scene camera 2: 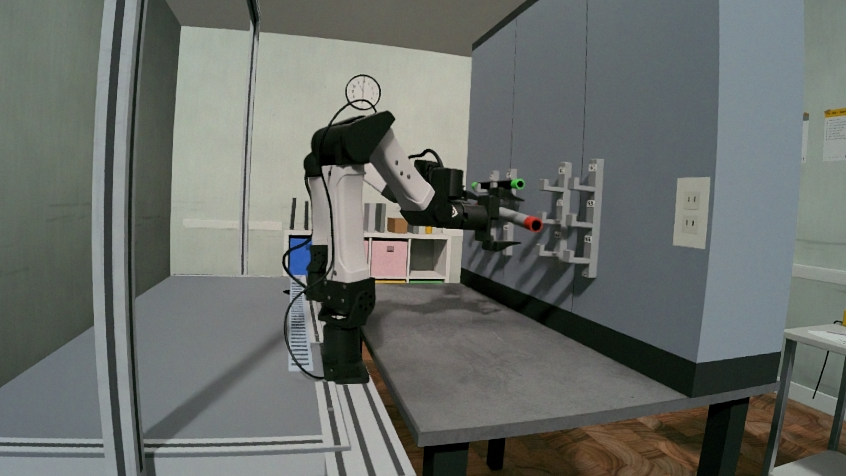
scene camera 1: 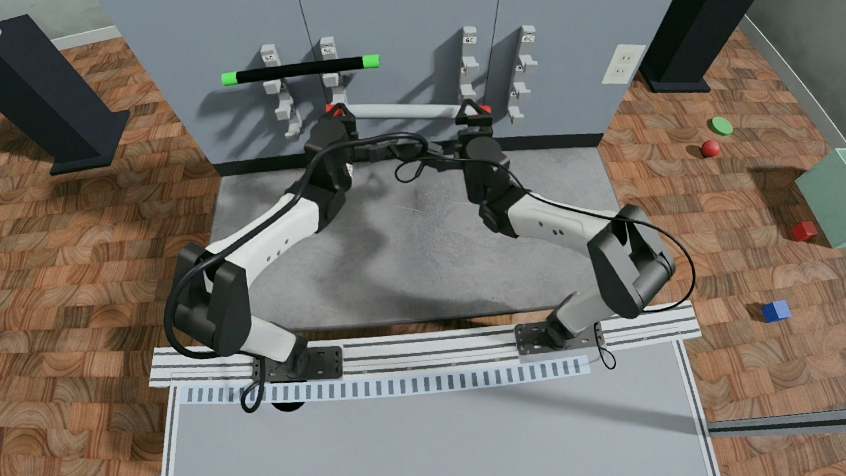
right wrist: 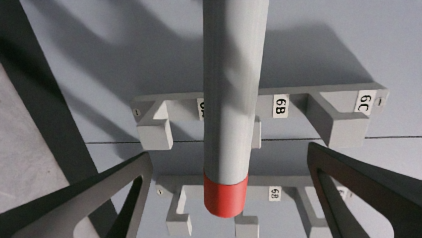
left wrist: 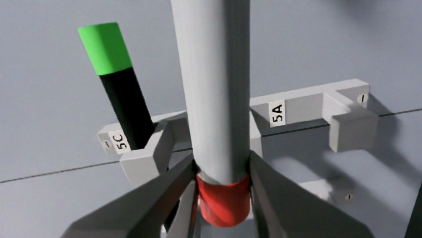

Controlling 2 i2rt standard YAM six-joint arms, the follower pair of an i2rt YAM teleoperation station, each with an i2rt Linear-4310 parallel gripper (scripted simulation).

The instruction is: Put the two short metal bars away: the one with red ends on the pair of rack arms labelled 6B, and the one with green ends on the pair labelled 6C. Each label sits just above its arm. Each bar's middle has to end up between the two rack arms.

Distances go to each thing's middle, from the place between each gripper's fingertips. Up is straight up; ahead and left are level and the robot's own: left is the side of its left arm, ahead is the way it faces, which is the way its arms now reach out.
Labels:
Right now my right hand (scene camera 2: 521,221) is 80 mm short of the rack strip (scene camera 2: 565,169), 10 mm to the left of it and 20 mm below it. From my right hand the other things lie so: red-ended bar (scene camera 1: 361,111): 20 mm ahead, 120 mm to the left, 10 mm above; then outlet plate (scene camera 2: 699,184): 110 mm ahead, 390 mm to the right, 40 mm above; then green-ended bar (scene camera 1: 372,61): 90 mm ahead, 330 mm to the left, 100 mm above.
My left hand is 7 cm short of the green-ended bar, 7 cm to the right of it and 7 cm below it. Also, from my left hand: red-ended bar (14 cm to the right, 2 cm below); then outlet plate (8 cm ahead, 64 cm to the right, 1 cm above); then rack strip (5 cm ahead, 27 cm to the right, 1 cm below).

